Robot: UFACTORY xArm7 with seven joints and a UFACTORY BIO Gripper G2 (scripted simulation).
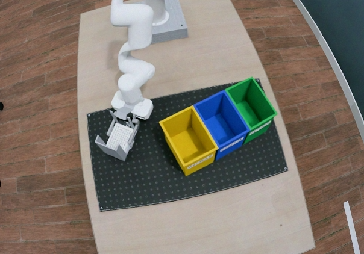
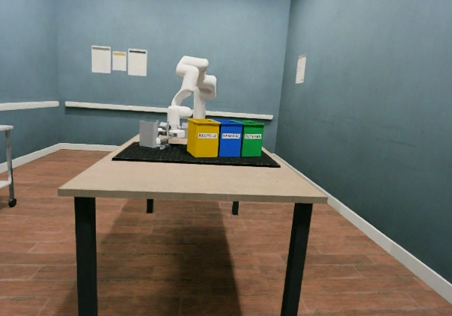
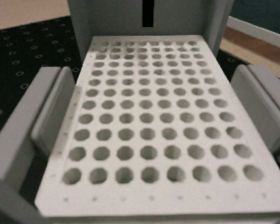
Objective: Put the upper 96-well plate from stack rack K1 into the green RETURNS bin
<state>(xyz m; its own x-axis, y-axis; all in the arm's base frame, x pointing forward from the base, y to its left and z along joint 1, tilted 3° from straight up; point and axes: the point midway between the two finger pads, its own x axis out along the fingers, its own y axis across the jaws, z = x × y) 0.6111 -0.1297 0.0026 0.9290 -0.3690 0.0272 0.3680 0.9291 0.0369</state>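
Right now the blue bin is 39 cm to the left of my hand and 4 cm above it. Also, from my hand: green returns bin 50 cm to the left, 6 cm behind, 4 cm above; yellow bin 27 cm to the left, 6 cm ahead, 4 cm above.
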